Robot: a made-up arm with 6 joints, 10 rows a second.
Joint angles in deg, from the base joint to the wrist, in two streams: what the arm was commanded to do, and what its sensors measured. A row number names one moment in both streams.
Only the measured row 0 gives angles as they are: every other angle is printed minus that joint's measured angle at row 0.
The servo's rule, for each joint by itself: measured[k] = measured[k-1] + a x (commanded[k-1-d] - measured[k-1]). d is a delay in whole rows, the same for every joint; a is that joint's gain. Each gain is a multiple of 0.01, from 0.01 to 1. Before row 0 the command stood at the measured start. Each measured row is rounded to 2 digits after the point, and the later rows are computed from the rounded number. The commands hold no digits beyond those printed.
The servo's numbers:
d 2
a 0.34 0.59 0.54 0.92 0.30 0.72
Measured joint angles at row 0: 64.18 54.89 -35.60 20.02 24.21 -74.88
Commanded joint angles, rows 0 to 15: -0.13 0.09 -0.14 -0.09 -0.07 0.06; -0.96 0.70 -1.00 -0.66 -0.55 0.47; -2.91 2.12 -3.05 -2.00 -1.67 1.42; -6.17 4.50 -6.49 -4.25 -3.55 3.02; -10.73 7.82 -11.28 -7.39 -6.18 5.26; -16.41 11.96 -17.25 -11.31 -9.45 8.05; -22.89 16.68 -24.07 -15.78 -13.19 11.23; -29.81 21.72 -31.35 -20.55 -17.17 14.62; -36.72 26.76 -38.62 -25.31 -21.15 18.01; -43.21 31.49 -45.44 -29.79 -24.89 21.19; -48.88 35.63 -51.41 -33.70 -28.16 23.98; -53.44 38.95 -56.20 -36.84 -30.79 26.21; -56.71 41.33 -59.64 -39.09 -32.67 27.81; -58.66 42.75 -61.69 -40.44 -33.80 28.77; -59.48 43.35 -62.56 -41.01 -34.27 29.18; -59.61 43.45 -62.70 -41.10 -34.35 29.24
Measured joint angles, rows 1 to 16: 0.00 0.00 0.00 0.00 0.00 0.00; 0.00 0.00 0.00 0.00 0.00 0.00; -0.04 0.05 -0.08 -0.08 -0.02 0.04; -0.35 0.43 -0.58 -0.61 -0.18 0.35; -1.22 1.43 -1.91 -1.89 -0.63 1.12; -2.90 3.24 -4.38 -4.06 -1.51 2.49; -5.56 5.94 -8.11 -7.12 -2.91 4.48; -9.25 9.49 -13.05 -10.97 -4.87 7.05; -13.89 13.73 -19.00 -15.40 -7.37 10.06; -19.30 18.44 -25.67 -20.14 -10.31 13.34; -25.22 23.35 -32.66 -24.90 -13.56 16.70; -31.34 28.15 -39.56 -29.40 -16.96 19.93; -37.30 32.56 -45.96 -33.36 -20.32 22.85; -42.79 36.33 -51.49 -36.56 -23.46 25.27; -47.52 39.28 -55.89 -38.89 -26.22 27.10; -51.31 41.33 -59.02 -40.32 -28.49 28.30
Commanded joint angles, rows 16 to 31: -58.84 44.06 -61.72 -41.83 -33.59 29.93; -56.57 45.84 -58.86 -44.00 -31.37 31.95; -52.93 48.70 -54.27 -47.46 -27.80 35.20; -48.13 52.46 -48.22 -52.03 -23.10 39.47; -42.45 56.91 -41.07 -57.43 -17.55 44.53; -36.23 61.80 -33.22 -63.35 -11.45 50.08; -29.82 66.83 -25.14 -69.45 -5.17 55.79; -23.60 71.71 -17.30 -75.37 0.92 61.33; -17.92 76.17 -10.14 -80.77 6.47 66.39; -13.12 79.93 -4.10 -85.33 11.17 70.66; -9.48 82.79 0.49 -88.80 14.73 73.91; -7.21 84.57 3.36 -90.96 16.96 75.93; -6.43 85.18 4.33 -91.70 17.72 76.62; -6.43 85.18 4.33 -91.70 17.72 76.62; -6.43 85.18 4.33 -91.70 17.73 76.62; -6.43 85.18 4.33 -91.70 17.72 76.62
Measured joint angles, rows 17 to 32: -54.09 42.52 -60.93 -40.95 -30.22 28.93; -55.97 43.07 -61.89 -41.09 -31.46 29.15; -56.95 43.65 -61.80 -41.77 -32.10 29.71; -56.82 44.94 -60.21 -43.82 -31.88 31.32; -55.50 47.16 -57.00 -47.17 -30.66 34.11; -52.99 50.29 -52.26 -51.64 -28.39 37.97; -49.41 54.20 -46.22 -56.97 -25.14 42.69; -44.93 58.68 -39.20 -62.84 -21.03 48.01; -39.79 63.49 -31.61 -68.92 -16.27 53.61; -34.29 68.34 -23.88 -74.85 -11.11 59.17; -28.72 72.96 -16.46 -80.30 -5.84 64.37; -23.42 77.07 -9.79 -84.93 -0.74 68.90; -18.68 80.44 -4.24 -88.49 3.90 72.51; -14.78 82.88 -0.14 -90.76 7.82 74.97; -11.94 84.24 2.27 -91.62 10.79 76.16; -10.07 84.79 3.38 -91.69 12.87 76.49
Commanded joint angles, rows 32 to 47: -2.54 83.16 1.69 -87.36 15.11 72.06; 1.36 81.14 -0.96 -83.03 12.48 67.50; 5.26 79.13 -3.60 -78.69 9.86 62.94; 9.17 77.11 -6.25 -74.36 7.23 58.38; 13.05 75.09 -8.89 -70.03 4.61 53.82; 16.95 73.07 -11.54 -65.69 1.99 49.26; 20.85 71.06 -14.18 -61.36 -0.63 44.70; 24.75 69.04 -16.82 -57.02 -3.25 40.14; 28.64 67.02 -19.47 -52.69 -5.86 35.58; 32.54 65.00 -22.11 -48.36 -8.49 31.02; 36.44 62.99 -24.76 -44.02 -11.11 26.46; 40.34 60.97 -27.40 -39.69 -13.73 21.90; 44.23 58.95 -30.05 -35.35 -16.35 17.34; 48.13 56.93 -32.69 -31.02 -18.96 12.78; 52.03 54.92 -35.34 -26.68 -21.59 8.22; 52.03 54.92 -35.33 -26.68 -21.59 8.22
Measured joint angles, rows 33 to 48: -8.83 85.02 3.89 -91.70 14.33 76.58; -8.01 85.11 4.13 -91.70 15.35 76.61; -6.15 83.96 2.81 -87.71 15.28 73.33; -3.60 82.30 0.77 -83.40 14.44 69.13; -0.59 80.43 -1.59 -79.07 13.07 64.67; 2.73 78.47 -4.11 -74.74 11.32 60.14; 6.24 76.48 -6.69 -70.41 9.31 55.59; 9.88 74.47 -9.31 -66.07 7.11 51.03; 13.61 72.46 -11.94 -61.74 4.79 46.47; 17.40 70.44 -14.58 -57.40 2.38 41.91; 21.22 68.42 -17.22 -53.07 -0.09 37.35; 25.07 66.40 -19.86 -48.74 -2.61 32.79; 28.94 64.39 -22.51 -44.40 -5.16 28.23; 32.82 62.37 -25.15 -40.07 -7.73 23.67; 36.70 60.35 -27.80 -35.73 -10.32 19.11; 40.59 58.33 -30.44 -31.40 -12.91 14.55
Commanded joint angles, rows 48 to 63: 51.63 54.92 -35.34 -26.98 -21.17 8.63; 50.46 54.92 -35.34 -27.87 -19.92 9.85; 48.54 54.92 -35.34 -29.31 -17.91 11.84; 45.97 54.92 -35.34 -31.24 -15.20 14.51; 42.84 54.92 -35.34 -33.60 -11.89 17.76; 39.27 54.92 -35.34 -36.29 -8.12 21.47; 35.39 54.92 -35.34 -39.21 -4.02 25.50; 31.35 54.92 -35.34 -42.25 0.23 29.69; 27.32 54.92 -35.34 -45.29 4.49 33.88; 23.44 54.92 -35.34 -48.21 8.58 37.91; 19.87 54.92 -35.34 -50.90 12.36 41.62; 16.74 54.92 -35.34 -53.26 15.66 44.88; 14.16 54.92 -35.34 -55.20 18.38 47.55; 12.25 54.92 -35.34 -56.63 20.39 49.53; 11.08 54.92 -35.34 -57.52 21.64 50.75; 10.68 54.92 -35.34 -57.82 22.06 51.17
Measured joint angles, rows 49 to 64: 44.48 56.32 -33.09 -27.06 -15.51 9.99; 47.05 55.49 -34.30 -26.71 -17.33 8.72; 48.61 55.15 -34.86 -26.96 -18.48 8.66; 49.24 55.01 -35.12 -27.80 -18.91 9.52; 49.00 54.96 -35.24 -29.19 -18.61 11.19; 47.97 54.94 -35.29 -31.08 -17.59 13.58; 46.23 54.93 -35.32 -33.40 -15.88 16.59; 43.86 54.92 -35.33 -36.06 -13.55 20.10; 40.98 54.92 -35.34 -38.96 -10.69 23.99; 37.71 54.92 -35.34 -41.99 -7.41 28.09; 34.18 54.92 -35.34 -45.03 -3.84 32.26; 30.53 54.92 -35.34 -47.96 -0.11 36.33; 26.91 54.92 -35.34 -50.66 3.63 40.14; 23.45 54.92 -35.34 -53.05 7.24 43.55; 20.29 54.92 -35.34 -55.03 10.58 46.43; 17.56 54.92 -35.34 -56.50 13.52 48.66
